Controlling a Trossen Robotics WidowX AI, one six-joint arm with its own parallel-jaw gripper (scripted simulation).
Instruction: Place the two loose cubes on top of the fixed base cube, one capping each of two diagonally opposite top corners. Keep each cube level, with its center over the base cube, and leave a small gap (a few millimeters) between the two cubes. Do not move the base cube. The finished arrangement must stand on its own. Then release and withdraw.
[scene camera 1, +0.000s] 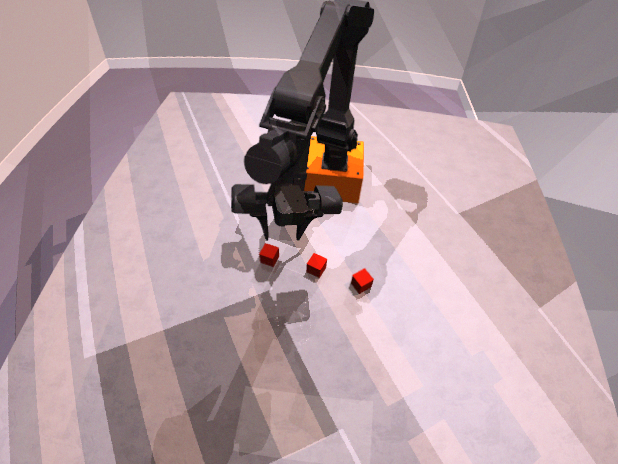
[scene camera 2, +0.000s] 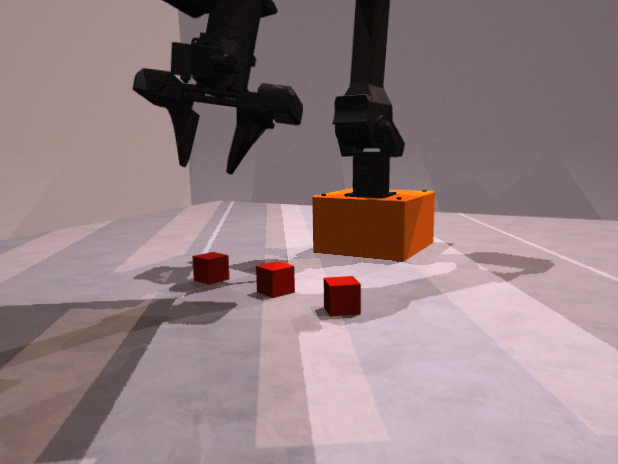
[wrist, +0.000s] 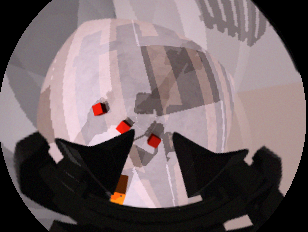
Scene:
my gripper: scene camera 1; scene camera 2; wrist 153, 133
same spot on my gripper: (scene camera 2: 185, 120) = (scene camera 1: 266, 220)

